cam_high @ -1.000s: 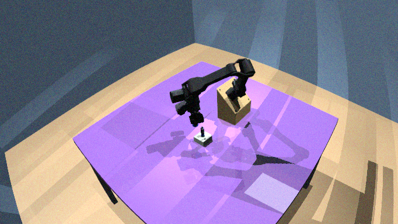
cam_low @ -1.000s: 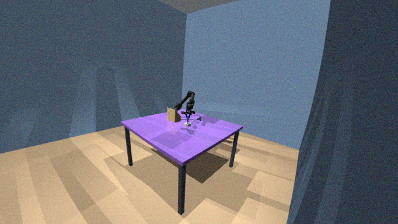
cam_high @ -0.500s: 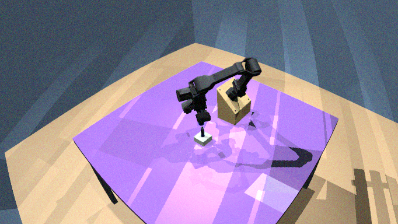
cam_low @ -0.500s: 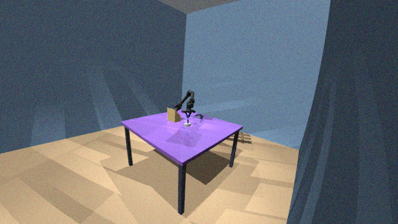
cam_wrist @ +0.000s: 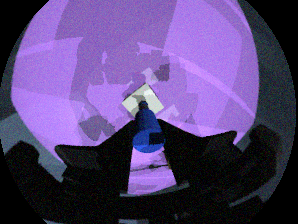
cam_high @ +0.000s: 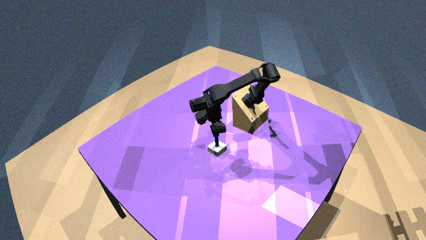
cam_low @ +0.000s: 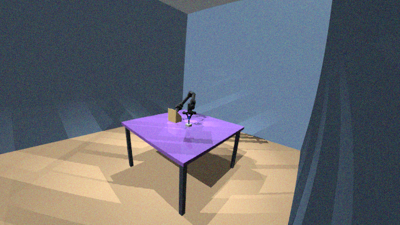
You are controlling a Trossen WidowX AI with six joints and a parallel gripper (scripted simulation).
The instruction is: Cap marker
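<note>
My gripper tip is now 9 cm above the holder block. From my gripper tip the other things lie so: blue marker cap (1 cm above).
</note>
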